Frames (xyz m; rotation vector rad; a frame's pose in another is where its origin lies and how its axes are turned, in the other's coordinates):
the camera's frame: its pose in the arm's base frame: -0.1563 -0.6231 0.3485 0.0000 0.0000 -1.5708
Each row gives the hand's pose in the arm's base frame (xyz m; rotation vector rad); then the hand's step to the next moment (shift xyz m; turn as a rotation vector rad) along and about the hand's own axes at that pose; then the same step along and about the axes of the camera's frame.
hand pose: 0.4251 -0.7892 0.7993 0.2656 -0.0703 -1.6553
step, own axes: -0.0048 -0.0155 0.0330 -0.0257 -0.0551 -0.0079
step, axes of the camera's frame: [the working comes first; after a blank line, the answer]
step, axes of the arm's base frame: -0.0218 0.0027 0.0295 -0.0499 0.0321 -0.0155

-0.0027 -0.0218 0.0295 -0.0321 -0.0499 -0.0155
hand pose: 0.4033 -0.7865 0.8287 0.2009 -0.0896 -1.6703
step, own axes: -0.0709 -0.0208 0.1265 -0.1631 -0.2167 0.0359
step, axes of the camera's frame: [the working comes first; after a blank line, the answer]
step, axes of the arm's base frame: -0.0367 0.0651 0.1260 -0.2026 0.1836 0.0097

-0.0651 -0.0367 0.1260 -0.1836 -0.2026 0.0097
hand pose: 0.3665 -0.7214 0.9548 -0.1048 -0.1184 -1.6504
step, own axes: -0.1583 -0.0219 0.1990 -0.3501 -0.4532 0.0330
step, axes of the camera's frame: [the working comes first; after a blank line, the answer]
step, axes of the arm's base frame: -0.0093 0.1859 0.1746 -0.4228 0.3870 -0.0227

-0.1859 -0.0093 0.1746 -0.3870 -0.4228 -0.0227
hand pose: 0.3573 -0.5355 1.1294 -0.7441 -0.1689 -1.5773
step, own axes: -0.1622 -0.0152 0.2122 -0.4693 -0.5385 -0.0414
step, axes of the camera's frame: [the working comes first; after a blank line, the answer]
step, axes of the arm's base frame: 0.0562 0.2487 0.0809 -0.5328 0.4626 -0.1186

-0.2487 0.0562 0.0809 -0.4625 -0.5328 -0.1186
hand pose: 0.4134 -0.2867 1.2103 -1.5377 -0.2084 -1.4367
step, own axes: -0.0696 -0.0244 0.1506 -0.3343 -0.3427 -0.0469
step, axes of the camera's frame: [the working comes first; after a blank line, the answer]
step, axes of the arm's base frame: 0.0635 0.1542 -0.0178 -0.3629 0.2963 -0.1090

-0.1542 0.0635 -0.0178 -0.2963 -0.3629 -0.1090
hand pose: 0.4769 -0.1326 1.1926 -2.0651 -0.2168 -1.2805
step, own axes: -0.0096 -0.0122 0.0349 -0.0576 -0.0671 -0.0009
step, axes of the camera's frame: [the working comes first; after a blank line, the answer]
step, axes of the arm's base frame: 0.0148 0.0331 -0.0121 -0.0611 0.0616 -0.0170

-0.0331 0.0148 -0.0121 -0.0616 -0.0611 -0.0170
